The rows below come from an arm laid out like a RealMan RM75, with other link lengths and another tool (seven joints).
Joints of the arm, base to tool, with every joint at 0 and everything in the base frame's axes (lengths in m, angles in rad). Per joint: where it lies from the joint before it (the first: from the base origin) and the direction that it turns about. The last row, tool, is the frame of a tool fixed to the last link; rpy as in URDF.
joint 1: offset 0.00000 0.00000 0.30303 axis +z
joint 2: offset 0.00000 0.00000 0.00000 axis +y
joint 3: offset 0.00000 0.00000 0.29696 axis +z
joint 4: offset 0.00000 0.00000 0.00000 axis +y
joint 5: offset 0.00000 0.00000 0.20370 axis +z
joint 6: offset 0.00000 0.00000 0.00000 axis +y
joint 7: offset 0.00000 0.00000 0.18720 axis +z
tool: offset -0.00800 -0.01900 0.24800 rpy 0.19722 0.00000 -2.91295
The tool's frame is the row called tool.
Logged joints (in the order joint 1, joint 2, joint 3, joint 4, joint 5, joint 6, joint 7), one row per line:
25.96, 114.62, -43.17, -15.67, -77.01, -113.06, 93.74
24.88, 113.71, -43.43, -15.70, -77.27, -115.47, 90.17
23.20, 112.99, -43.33, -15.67, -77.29, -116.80, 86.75
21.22, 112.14, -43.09, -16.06, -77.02, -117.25, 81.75
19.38, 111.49, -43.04, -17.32, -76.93, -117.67, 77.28
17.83, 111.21, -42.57, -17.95, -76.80, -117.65, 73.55
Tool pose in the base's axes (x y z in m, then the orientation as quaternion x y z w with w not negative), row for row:
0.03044, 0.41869, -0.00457, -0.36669, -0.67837, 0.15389, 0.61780
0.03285, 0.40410, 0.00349, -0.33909, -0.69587, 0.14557, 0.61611
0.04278, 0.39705, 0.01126, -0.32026, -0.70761, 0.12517, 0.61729
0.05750, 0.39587, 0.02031, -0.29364, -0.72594, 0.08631, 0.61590
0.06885, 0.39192, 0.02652, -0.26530, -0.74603, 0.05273, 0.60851
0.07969, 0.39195, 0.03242, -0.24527, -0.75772, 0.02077, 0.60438
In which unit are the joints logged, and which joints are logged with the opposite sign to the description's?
The joints are logged in degrees. Opposite sign: none.
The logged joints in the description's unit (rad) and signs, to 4 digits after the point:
0.4531, 2.0005, -0.7535, -0.2735, -1.3441, -1.9733, 1.6361
0.4342, 1.9846, -0.7580, -0.2740, -1.3486, -2.0153, 1.5738
0.4049, 1.9720, -0.7563, -0.2735, -1.3490, -2.0385, 1.5141
0.3704, 1.9572, -0.7521, -0.2803, -1.3443, -2.0464, 1.4268
0.3382, 1.9459, -0.7512, -0.3023, -1.3427, -2.0537, 1.3488
0.3112, 1.9410, -0.7430, -0.3133, -1.3404, -2.0534, 1.2837

